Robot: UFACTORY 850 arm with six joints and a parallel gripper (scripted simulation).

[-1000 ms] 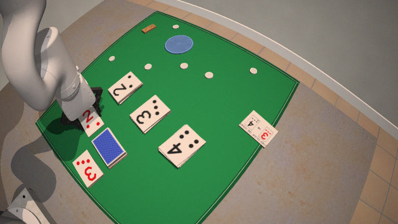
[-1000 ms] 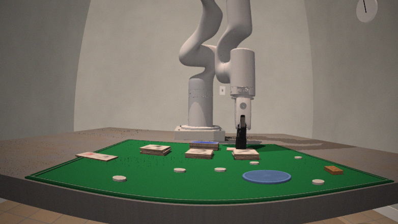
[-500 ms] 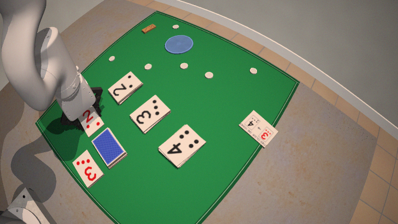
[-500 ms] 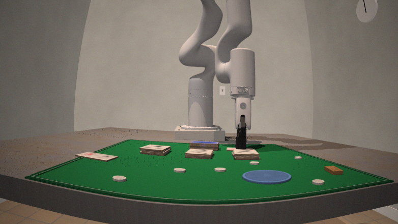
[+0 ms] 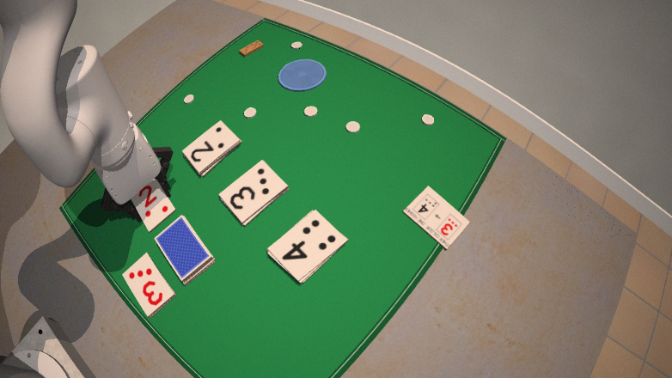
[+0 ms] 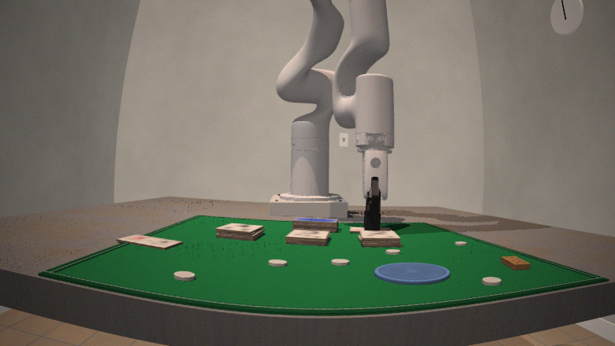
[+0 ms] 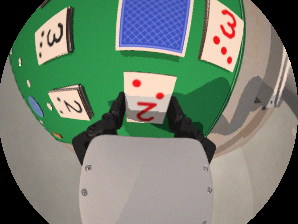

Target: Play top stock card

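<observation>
The green card cloth lies 15 cm ahead of my hand, 13 cm to the right of it and 3 cm below it. From my hand the other things lie so: card: 1 cm below.
</observation>
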